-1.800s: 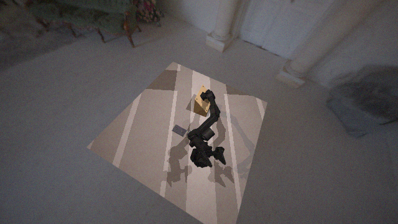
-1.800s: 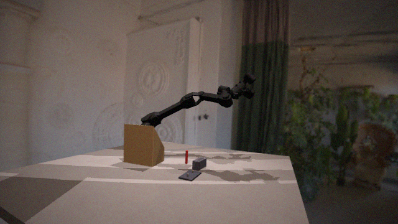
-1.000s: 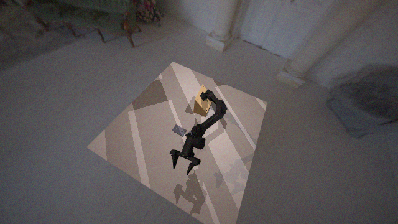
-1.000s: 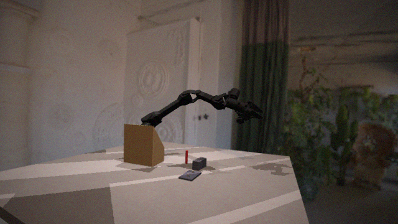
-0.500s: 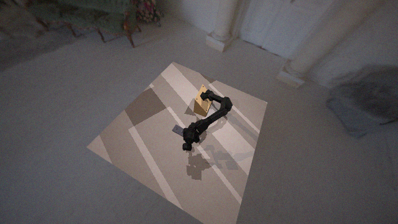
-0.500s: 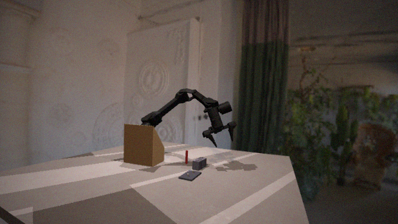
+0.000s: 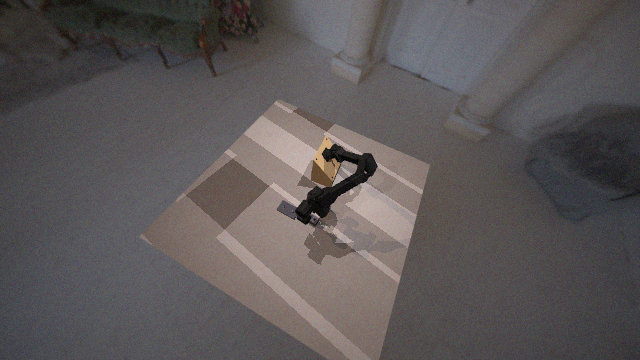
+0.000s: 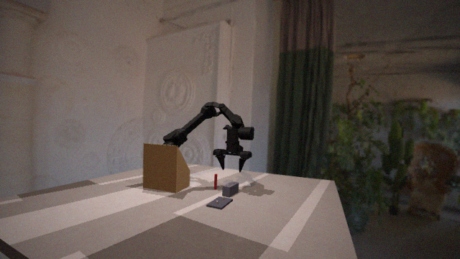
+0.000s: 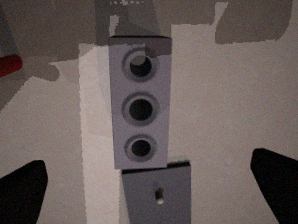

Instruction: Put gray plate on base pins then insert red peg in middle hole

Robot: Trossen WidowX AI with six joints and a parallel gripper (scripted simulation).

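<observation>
The gray plate lies 80 mm below my gripper tip. Round my gripper tip: red peg 100 mm behind, 40 mm to the left, 80 mm below; then base 140 mm to the right, 110 mm below.
</observation>
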